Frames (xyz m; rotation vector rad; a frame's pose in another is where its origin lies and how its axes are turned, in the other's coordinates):
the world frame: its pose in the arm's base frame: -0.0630 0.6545 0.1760 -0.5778 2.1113 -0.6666
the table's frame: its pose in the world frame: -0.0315 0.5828 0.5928 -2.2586 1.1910 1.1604
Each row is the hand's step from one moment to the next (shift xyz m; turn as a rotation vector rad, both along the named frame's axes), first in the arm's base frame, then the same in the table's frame.
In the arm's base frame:
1: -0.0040 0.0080 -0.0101 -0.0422 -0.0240 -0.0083
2: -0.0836 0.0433 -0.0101 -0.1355 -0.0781 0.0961
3: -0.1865 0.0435 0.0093 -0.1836 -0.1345 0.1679
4: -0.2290 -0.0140 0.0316 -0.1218 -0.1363 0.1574
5: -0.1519 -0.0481 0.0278 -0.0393 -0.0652 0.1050
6: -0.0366 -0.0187 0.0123 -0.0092 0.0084 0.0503
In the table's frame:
1: -0.0059 -0.0103 0.0064 0.0355 -0.0325 -0.0104
2: 0.0386 -0.0576 0.0645 0.1833 -0.0065 -0.0073
3: 0.1246 -0.1041 0.1019 0.2807 0.0207 -0.0280
4: 0.1905 -0.1131 0.0675 0.2303 0.0496 -0.0518
5: 0.1453 -0.0703 0.0105 0.1130 0.0588 -0.0243
6: 0.0409 -0.0126 -0.0028 0.0317 0.0347 0.0218

